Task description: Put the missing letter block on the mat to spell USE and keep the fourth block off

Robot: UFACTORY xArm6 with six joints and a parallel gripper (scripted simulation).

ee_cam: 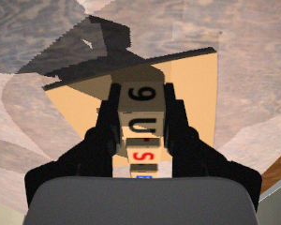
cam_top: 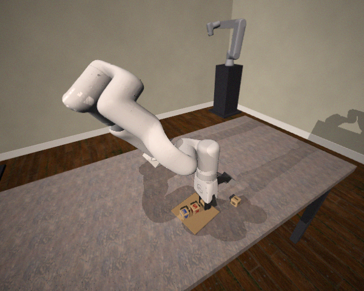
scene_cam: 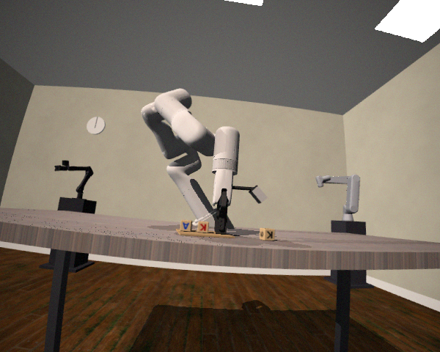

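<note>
Now: hand 1 cm above the block. From my hand the other things lie so: tan mat 5 cm to the right, 3 cm below.
</note>
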